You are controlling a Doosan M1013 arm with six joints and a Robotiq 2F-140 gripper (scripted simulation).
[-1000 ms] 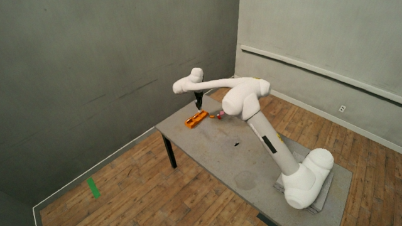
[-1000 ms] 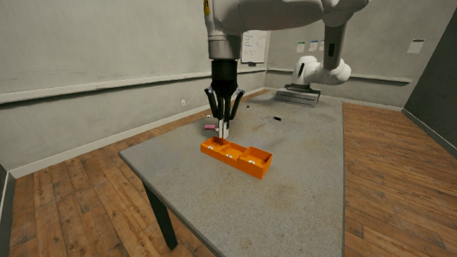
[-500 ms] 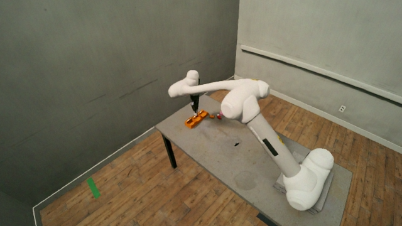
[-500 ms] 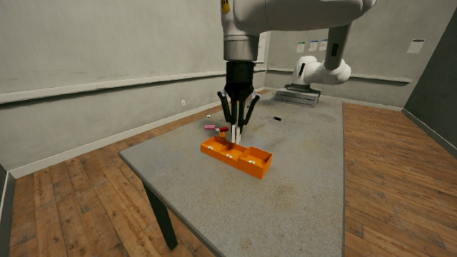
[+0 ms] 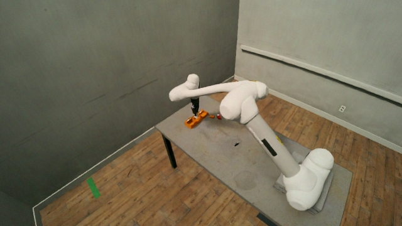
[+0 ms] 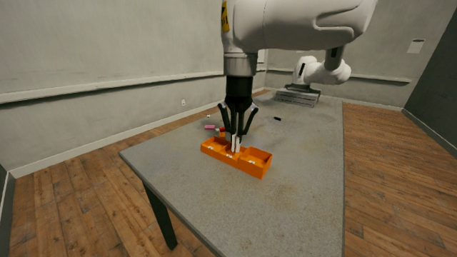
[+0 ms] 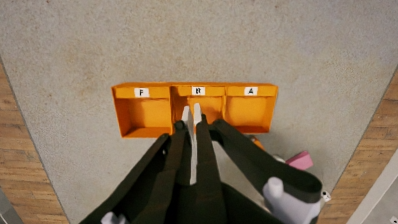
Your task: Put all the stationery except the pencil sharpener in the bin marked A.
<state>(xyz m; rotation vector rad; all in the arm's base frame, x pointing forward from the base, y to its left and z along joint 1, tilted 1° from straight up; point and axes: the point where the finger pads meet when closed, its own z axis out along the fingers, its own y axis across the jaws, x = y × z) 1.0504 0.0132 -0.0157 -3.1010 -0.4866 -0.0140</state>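
My hand is 50 mm above the bin and 10 mm to the left of it. The rest, counted from my hand: pink eraser (240 mm to the right, 130 mm behind, 70 mm below); small red object (180 mm to the right, 130 mm behind, 60 mm below); small orange-yellow block (120 mm to the right, 80 mm behind, 60 mm below).
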